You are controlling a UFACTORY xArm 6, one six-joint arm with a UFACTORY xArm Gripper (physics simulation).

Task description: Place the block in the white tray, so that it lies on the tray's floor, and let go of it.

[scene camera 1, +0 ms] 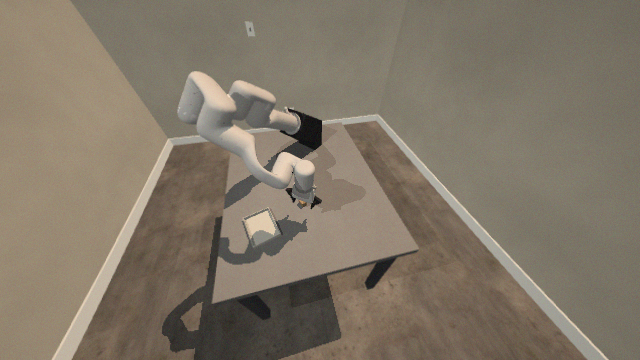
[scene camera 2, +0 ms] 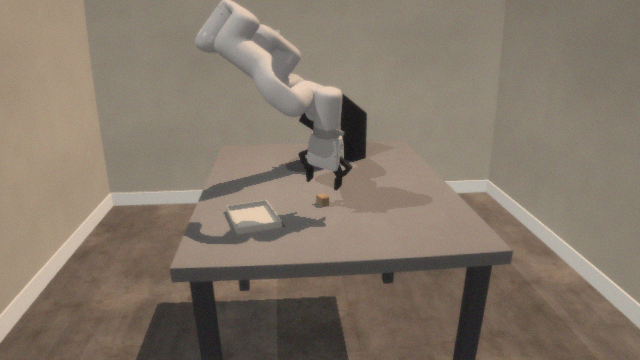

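Pixels of known places: gripper, fingertip midpoint: (scene camera 1: 303,203) (scene camera 2: 323,184); arm's base, origin of the base link: (scene camera 1: 292,123).
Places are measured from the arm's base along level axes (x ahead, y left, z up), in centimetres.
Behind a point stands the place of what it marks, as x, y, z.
Note:
A small orange-brown block (scene camera 1: 302,203) @[41.8, -11.9, -21.0] (scene camera 2: 322,200) @[42.4, -12.0, -21.4] sits on the table, to the right of the white tray in both views. My gripper (scene camera 1: 303,201) @[46.5, -12.9, -14.4] (scene camera 2: 324,184) @[46.5, -12.9, -14.4] is open and empty, pointing down. In scene camera 2 its fingertips are above the block. In scene camera 1 the gripper partly hides the block. The square white tray (scene camera 1: 261,228) @[45.2, -34.8, -23.5] (scene camera 2: 254,216) @[43.5, -33.7, -23.5] with low walls lies on the table at the left, and part of its floor is in the arm's shadow.
The grey table (scene camera 1: 350,230) @[64.7, 3.5, -23.7] (scene camera 2: 400,230) @[65.1, 3.9, -23.7] carries the block and the tray. A black upright box shape (scene camera 1: 311,131) @[2.5, 11.3, -6.8] (scene camera 2: 354,130) @[0.8, 14.6, -10.5] stands at the arm's base, at the back of the table. The white arm reaches over the table from there, and its shadows cross the table top.

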